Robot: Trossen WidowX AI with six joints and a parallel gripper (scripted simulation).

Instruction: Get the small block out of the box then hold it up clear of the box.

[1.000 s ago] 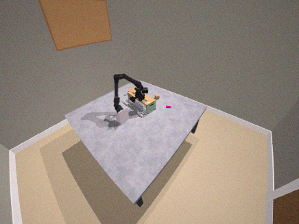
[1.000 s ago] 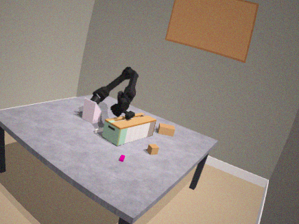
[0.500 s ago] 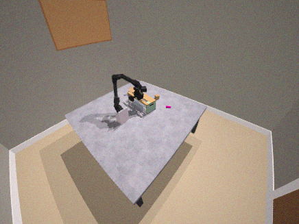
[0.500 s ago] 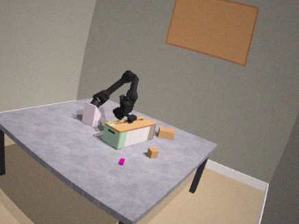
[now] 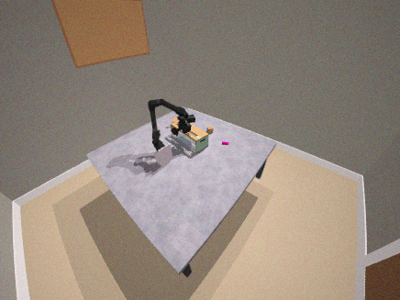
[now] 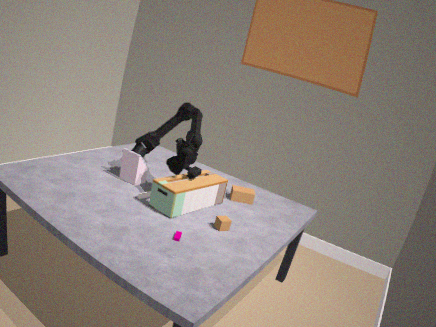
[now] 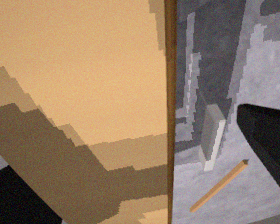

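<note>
My gripper tip is now 40 mm to the left of the box, 30 mm short of it and 20 mm above it. Round my gripper tip: magenta piece 360 mm to the right, 210 mm ahead, 80 mm below; tan block 60 mm ahead, 10 mm to the left.
</note>
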